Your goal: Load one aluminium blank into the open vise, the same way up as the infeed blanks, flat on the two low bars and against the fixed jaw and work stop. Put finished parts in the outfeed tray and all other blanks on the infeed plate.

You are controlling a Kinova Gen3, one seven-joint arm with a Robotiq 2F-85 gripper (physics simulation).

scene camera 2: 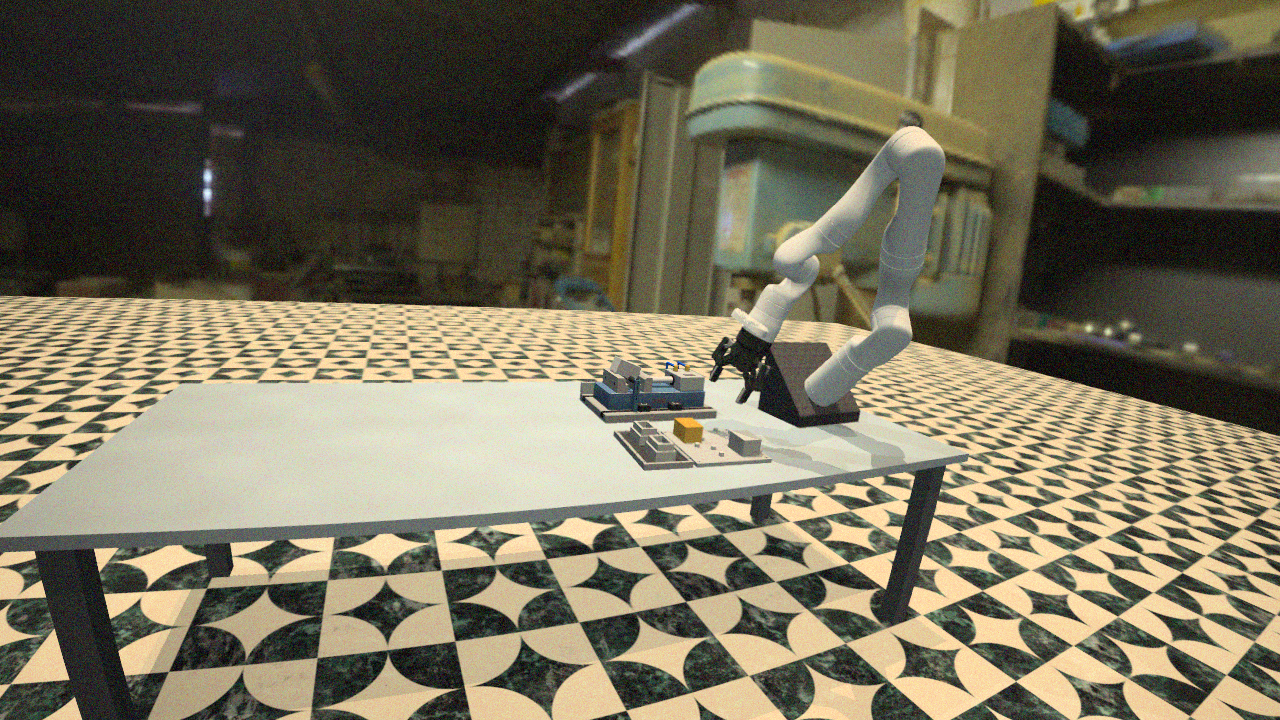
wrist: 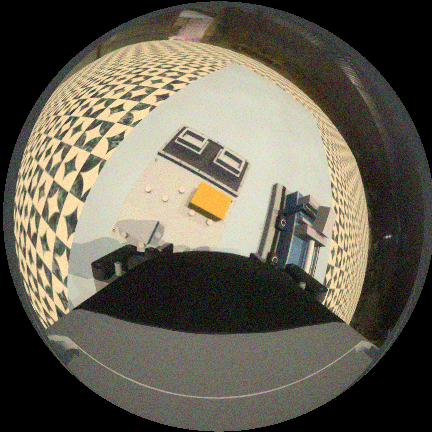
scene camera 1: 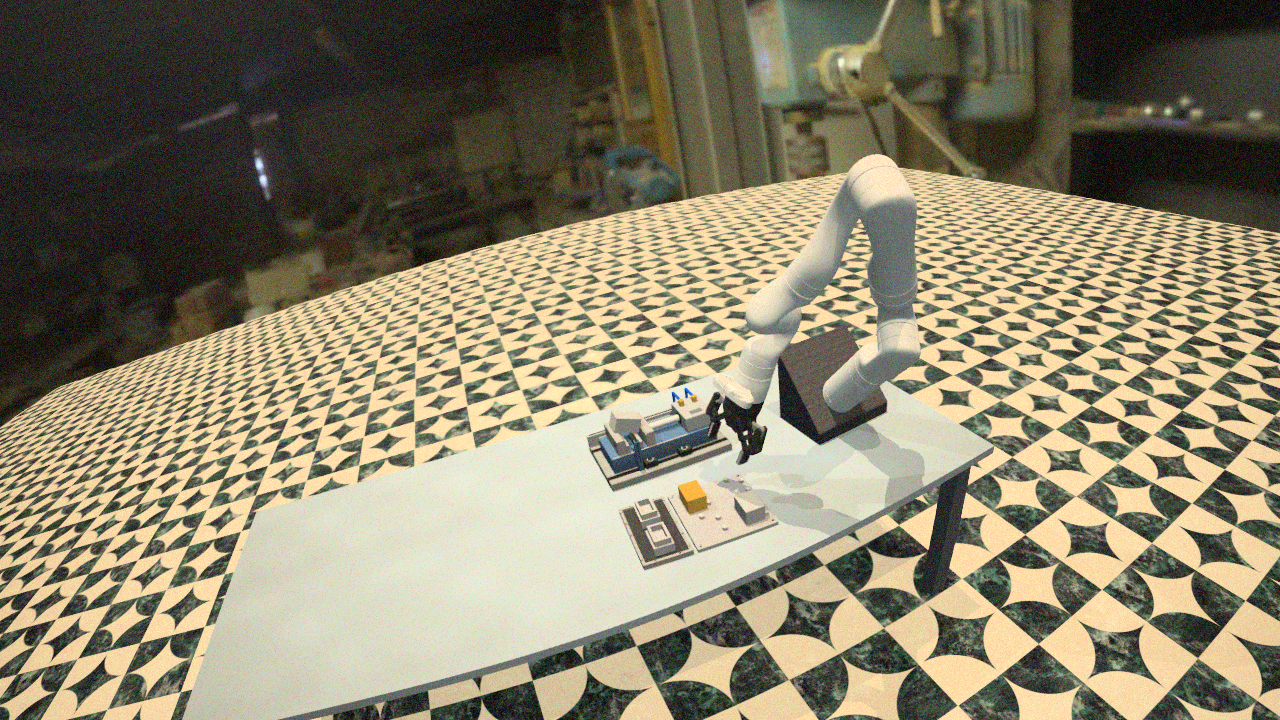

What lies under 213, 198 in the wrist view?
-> A brass blank.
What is my gripper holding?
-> Nothing.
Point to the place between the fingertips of my gripper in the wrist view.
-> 210, 257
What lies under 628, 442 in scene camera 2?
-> An outfeed tray.
